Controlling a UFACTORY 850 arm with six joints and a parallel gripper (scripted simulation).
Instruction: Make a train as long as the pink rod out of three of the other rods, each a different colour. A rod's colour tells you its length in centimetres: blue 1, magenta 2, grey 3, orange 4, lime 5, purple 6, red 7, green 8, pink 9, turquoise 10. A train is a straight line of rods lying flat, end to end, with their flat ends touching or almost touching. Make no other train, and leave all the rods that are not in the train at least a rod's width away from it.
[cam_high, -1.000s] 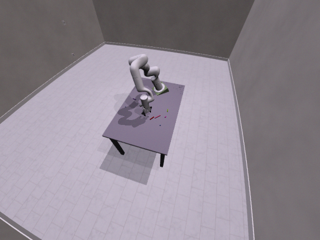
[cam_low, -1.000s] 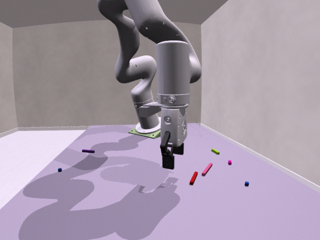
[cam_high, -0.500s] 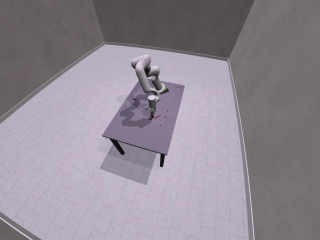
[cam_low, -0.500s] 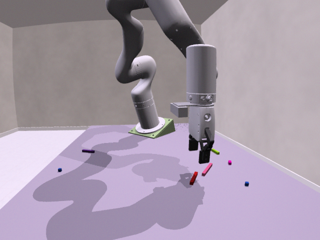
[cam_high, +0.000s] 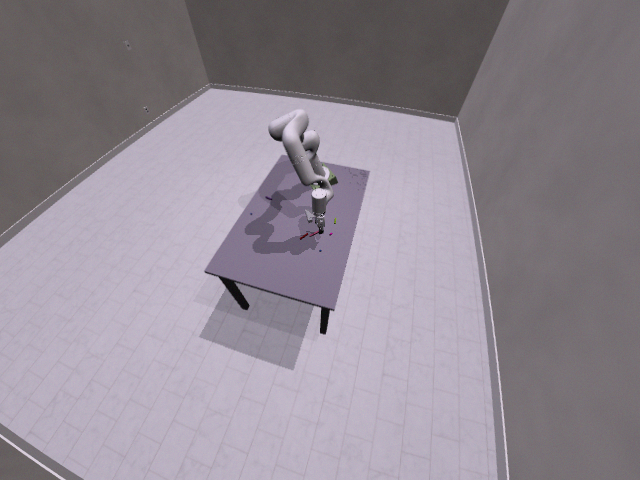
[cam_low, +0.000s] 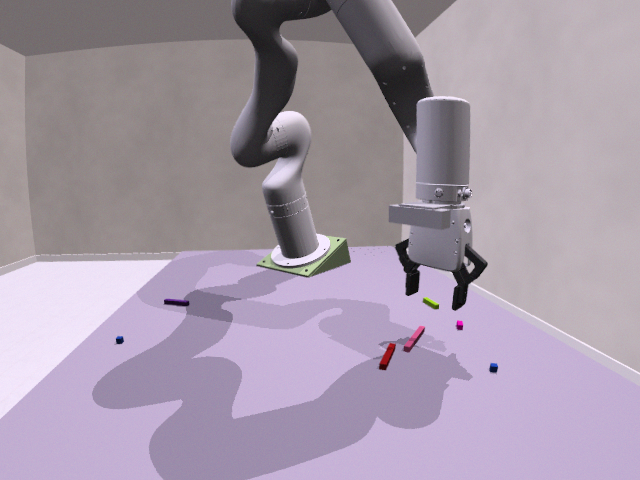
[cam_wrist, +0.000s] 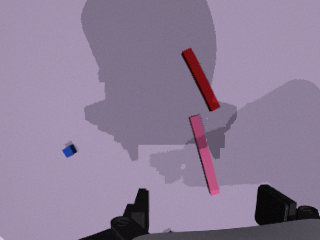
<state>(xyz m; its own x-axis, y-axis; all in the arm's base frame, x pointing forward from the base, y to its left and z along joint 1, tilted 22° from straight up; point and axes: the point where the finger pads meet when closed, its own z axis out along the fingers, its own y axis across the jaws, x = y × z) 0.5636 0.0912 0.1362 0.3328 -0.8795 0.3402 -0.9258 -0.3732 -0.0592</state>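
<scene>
Now: hand 10 mm past the magenta rod, 80 mm to the right of it and 80 mm above it. Round my hand: pink rod (10 mm behind, 30 mm to the right, 80 mm below); then lime rod (130 mm behind, 110 mm to the left, 80 mm below); then red rod (30 mm ahead, 100 mm to the right, 80 mm below).
</scene>
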